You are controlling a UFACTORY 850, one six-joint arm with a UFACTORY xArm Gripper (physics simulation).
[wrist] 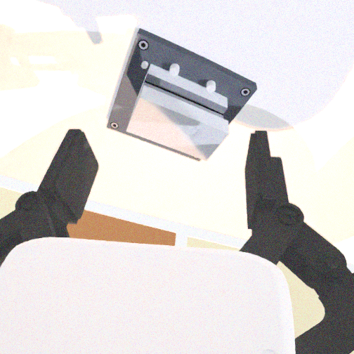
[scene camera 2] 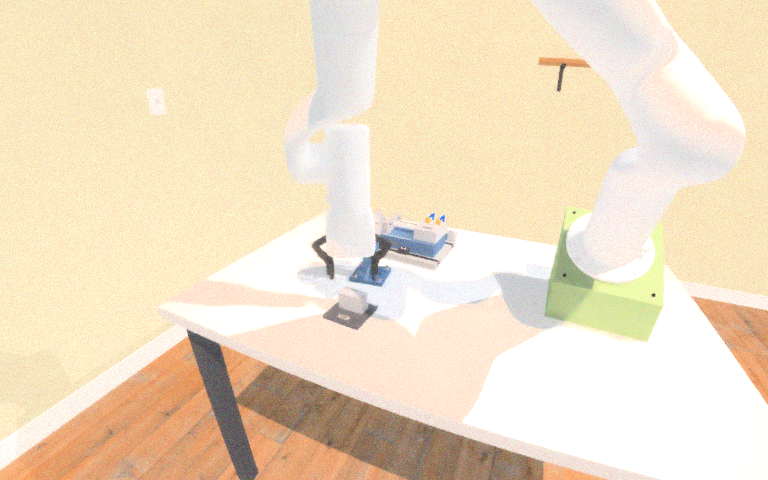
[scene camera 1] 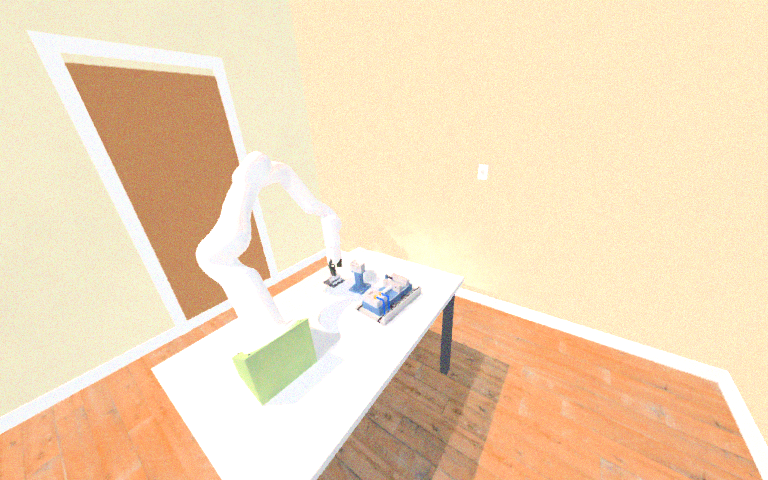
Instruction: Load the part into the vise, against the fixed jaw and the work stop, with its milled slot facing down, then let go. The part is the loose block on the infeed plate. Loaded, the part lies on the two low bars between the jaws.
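The part, a pale grey block (scene camera 1: 335,279) (scene camera 2: 353,301) (wrist: 167,125), sits on the dark infeed plate (scene camera 1: 334,285) (scene camera 2: 357,323) (wrist: 192,54). In the wrist view a long dark groove runs lengthwise near its pin side; which face bears it is hard to tell. My gripper (scene camera 1: 335,269) (scene camera 2: 353,277) (wrist: 166,147) is open and empty, above the part, with its fingers spread wider than the block. They do not touch it. The vise (scene camera 1: 370,307) (scene camera 2: 434,245), with a blue body and pale jaws, stands on the table; its low bars cannot be made out.
A blue stand (scene camera 1: 359,280) (scene camera 2: 370,275) with a pale head stands between the infeed plate and the vise, close to my gripper. Short pale pins (wrist: 210,86) stand on the plate beside the part. The green base block (scene camera 1: 280,359) (scene camera 2: 600,311) carries the arm.
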